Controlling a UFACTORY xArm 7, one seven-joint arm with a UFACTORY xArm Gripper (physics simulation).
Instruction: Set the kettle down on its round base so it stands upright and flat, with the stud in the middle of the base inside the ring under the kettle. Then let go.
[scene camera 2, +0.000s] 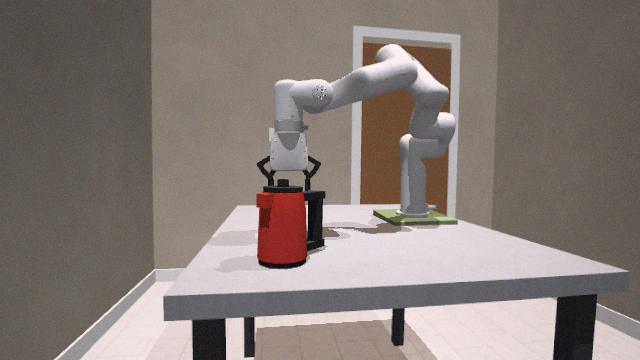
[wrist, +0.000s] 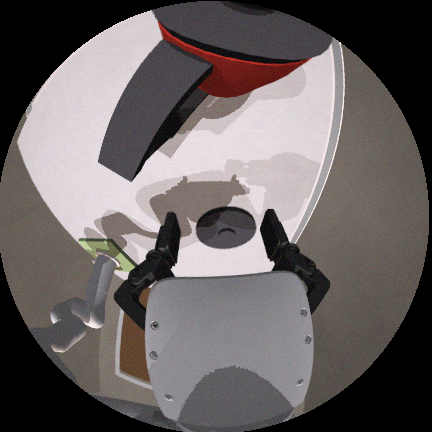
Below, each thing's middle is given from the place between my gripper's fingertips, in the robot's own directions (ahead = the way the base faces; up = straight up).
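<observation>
Round black base (wrist: 223, 227): 17 cm to the right of my hand, 12 cm below. Red kettle (scene camera 2: 282, 237): my gripper 2 cm short of it, 4 cm above it, 15 cm to the right of it.
</observation>
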